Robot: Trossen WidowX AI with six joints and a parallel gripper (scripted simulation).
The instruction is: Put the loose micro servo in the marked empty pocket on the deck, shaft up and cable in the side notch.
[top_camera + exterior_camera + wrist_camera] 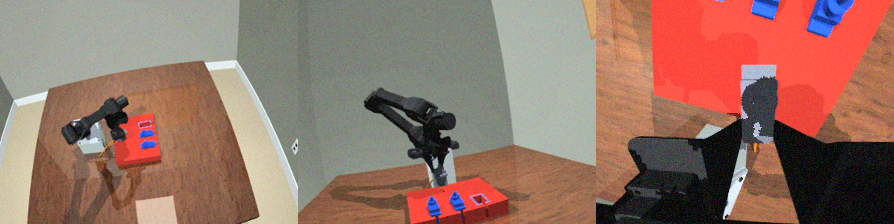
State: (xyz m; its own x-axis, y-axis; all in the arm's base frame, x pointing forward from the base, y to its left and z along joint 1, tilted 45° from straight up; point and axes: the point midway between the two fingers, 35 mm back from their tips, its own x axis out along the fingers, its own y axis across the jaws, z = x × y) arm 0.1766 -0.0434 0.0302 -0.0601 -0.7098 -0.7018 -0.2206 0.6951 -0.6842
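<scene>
My gripper tip is 10 cm above the red deck, 5 cm short of it and 2 cm to the right of it.
</scene>
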